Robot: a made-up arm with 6 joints. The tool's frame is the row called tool.
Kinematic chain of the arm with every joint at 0, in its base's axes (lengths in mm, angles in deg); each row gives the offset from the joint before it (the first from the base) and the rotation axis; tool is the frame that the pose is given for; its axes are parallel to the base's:
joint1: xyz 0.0 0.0 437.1 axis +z
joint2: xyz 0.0 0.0 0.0 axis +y
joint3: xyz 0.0 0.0 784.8 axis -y
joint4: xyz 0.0 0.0 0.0 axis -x
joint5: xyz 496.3 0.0 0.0 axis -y
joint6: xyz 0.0 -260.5 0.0 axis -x
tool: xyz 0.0 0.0 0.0
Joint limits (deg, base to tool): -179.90..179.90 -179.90..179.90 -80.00..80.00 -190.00..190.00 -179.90..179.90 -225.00..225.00
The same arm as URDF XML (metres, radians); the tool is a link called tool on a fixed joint. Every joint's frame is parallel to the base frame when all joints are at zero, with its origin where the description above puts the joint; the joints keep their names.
<robot name="arm">
  <joint name="tool_joint" type="fixed">
    <parent link="link6"/>
    <child link="tool"/>
    <origin xyz="0 0 0" rpy="0 0 0"/>
  </joint>
  <joint name="joint6" type="revolute">
    <parent link="link5"/>
    <child link="link6"/>
    <origin xyz="0 -0.2605 0" rpy="0 0 0"/>
    <axis xyz="-1 0 0"/>
    <limit lower="-3.927" upper="3.927"/>
  </joint>
  <joint name="joint5" type="revolute">
    <parent link="link4"/>
    <child link="link5"/>
    <origin xyz="0.4963 0 0" rpy="0 0 0"/>
    <axis xyz="0 -1 0"/>
    <limit lower="-3.1398" upper="3.1398"/>
  </joint>
  <joint name="joint4" type="revolute">
    <parent link="link3"/>
    <child link="link4"/>
    <origin xyz="0 0 0" rpy="0 0 0"/>
    <axis xyz="-1 0 0"/>
    <limit lower="-3.3161" upper="3.3161"/>
  </joint>
  <joint name="joint3" type="revolute">
    <parent link="link2"/>
    <child link="link3"/>
    <origin xyz="0 0 0.7848" rpy="0 0 0"/>
    <axis xyz="0 -1 0"/>
    <limit lower="-1.3963" upper="1.3963"/>
  </joint>
  <joint name="joint2" type="revolute">
    <parent link="link1"/>
    <child link="link2"/>
    <origin xyz="0 0 0" rpy="0 0 0"/>
    <axis xyz="0 1 0"/>
    <limit lower="-3.1398" upper="3.1398"/>
  </joint>
  <joint name="joint1" type="revolute">
    <parent link="base_link"/>
    <child link="link1"/>
    <origin xyz="0 0 0.4371" rpy="0 0 0"/>
    <axis xyz="0 0 1"/>
    <limit lower="-3.1398" upper="3.1398"/>
  </joint>
  <link name="base_link"/>
  <link name="link1"/>
  <link name="link2"/>
  <link name="link3"/>
  <link name="link4"/>
  <link name="link5"/>
  <link name="link6"/>
  <link name="tool"/>
</robot>

